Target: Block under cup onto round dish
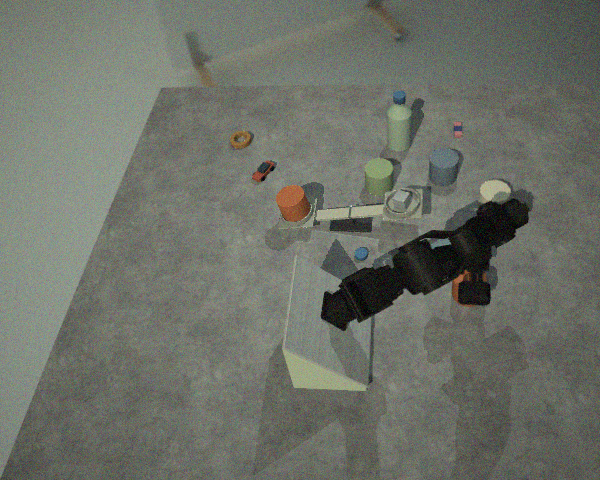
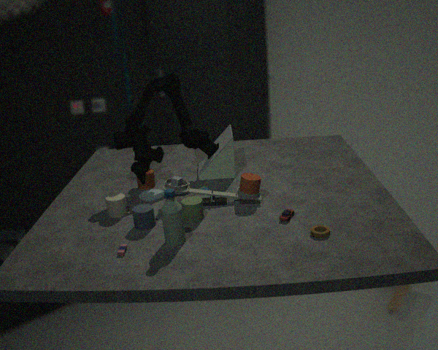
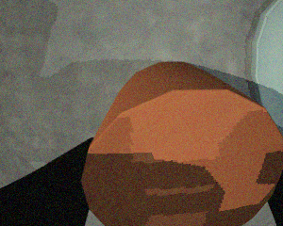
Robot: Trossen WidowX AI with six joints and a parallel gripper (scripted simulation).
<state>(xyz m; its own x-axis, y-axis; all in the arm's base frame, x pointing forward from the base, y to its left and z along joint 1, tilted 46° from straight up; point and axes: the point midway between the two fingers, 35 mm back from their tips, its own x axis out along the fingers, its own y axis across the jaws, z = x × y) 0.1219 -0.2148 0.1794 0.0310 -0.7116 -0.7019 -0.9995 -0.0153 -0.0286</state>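
My gripper tip is now 190 mm short of the grey block, 150 mm to the right of it and 60 mm below it. The rest, counted from my gripper tip: pale blue round dish: 100 mm ahead, 40 mm to the left, 20 mm below; blue cap: 240 mm to the left, 90 mm ahead, 20 mm below; cream cup: 250 mm ahead, 50 mm to the right, 10 mm above.
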